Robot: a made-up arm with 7 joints.
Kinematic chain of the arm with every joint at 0, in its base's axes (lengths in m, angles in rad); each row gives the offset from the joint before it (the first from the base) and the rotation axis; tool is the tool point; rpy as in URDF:
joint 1: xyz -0.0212 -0.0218 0.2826 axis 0 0.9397 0.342
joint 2: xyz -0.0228 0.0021 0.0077 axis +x
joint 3: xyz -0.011 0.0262 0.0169 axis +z
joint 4: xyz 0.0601 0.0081 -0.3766 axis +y
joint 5: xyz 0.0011 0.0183 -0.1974 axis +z
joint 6: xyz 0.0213 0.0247 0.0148 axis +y
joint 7: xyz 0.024 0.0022 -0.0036 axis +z
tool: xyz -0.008 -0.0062 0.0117 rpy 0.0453 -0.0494 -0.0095
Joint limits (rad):
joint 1: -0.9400..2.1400
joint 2: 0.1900..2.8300
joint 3: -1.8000..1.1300
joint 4: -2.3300..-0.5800
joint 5: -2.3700..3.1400
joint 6: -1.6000..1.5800
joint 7: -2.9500..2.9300
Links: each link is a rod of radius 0.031 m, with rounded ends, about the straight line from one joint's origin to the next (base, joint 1, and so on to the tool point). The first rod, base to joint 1, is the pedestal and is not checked.
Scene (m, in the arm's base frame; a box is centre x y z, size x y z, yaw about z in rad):
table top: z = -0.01
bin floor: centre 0.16 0.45 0 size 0.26 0.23 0.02 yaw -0.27
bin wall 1: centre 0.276 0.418 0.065 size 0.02 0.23 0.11 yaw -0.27
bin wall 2: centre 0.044 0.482 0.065 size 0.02 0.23 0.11 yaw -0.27
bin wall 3: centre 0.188 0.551 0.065 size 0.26 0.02 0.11 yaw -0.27
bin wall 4: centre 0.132 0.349 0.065 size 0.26 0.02 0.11 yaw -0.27
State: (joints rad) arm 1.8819 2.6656 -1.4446 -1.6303 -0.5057 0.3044 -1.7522
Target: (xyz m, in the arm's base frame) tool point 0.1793 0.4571 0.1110
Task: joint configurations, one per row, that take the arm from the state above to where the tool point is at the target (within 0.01 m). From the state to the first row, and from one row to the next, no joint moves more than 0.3 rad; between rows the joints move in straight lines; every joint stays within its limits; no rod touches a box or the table.
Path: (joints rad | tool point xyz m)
1: 1.9464 2.6751 -1.2421 -1.3677 -0.3308 0.5334 -1.8678 | 0.0366 0.3878 0.3019
2: 2.0110 2.6846 -1.0395 -1.1052 -0.1559 0.7624 -1.9833 | 0.0689 0.4302 0.2339
3: 2.0755 2.6941 -0.8370 -0.8426 0.0189 0.9914 -2.0989 | 0.1180 0.4538 0.1662
4: 2.1400 2.7035 -0.6345 -0.5800 0.1938 1.2204 -2.2145 | 0.1793 0.4571 0.1110

